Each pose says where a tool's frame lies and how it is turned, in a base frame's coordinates. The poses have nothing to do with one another.
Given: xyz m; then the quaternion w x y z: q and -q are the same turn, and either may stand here.
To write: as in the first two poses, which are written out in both.
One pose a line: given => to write
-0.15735 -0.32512 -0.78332 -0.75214 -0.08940 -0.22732 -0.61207 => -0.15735 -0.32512 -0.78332 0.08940 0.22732 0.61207 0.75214
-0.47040 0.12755 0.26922 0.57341 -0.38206 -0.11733 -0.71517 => -0.47040 0.12755 0.26922 -0.38206 -0.11733 -0.71517 0.57341
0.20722 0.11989 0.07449 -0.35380 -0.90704 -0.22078 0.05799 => 0.20722 0.11989 0.07449 0.90704 0.22078 -0.05799 0.35380
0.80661 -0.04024 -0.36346 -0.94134 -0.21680 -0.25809 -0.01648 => 0.80661 -0.04024 -0.36346 0.21680 0.25809 0.01648 0.94134
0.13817 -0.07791 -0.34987 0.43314 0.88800 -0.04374 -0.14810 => 0.13817 -0.07791 -0.34987 0.88800 -0.04374 -0.14810 0.43314
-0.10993 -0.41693 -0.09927 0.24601 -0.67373 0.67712 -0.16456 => -0.10993 -0.41693 -0.09927 -0.67373 0.67712 -0.16456 0.24601
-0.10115 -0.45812 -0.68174 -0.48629 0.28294 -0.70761 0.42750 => -0.10115 -0.45812 -0.68174 -0.28294 0.70761 -0.42750 0.48629
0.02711 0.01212 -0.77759 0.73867 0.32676 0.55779 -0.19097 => 0.02711 0.01212 -0.77759 0.32676 0.55779 -0.19097 0.73867
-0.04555 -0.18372 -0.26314 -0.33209 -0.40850 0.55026 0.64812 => -0.04555 -0.18372 -0.26314 0.40850 -0.55026 -0.64812 0.33209
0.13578 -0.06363 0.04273 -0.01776 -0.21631 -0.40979 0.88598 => 0.13578 -0.06363 0.04273 0.21631 0.40979 -0.88598 0.01776
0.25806 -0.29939 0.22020 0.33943 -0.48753 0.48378 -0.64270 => 0.25806 -0.29939 0.22020 -0.48753 0.48378 -0.64270 0.33943
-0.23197 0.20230 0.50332 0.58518 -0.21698 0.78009 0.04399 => -0.23197 0.20230 0.50332 -0.21698 0.78009 0.04399 0.58518
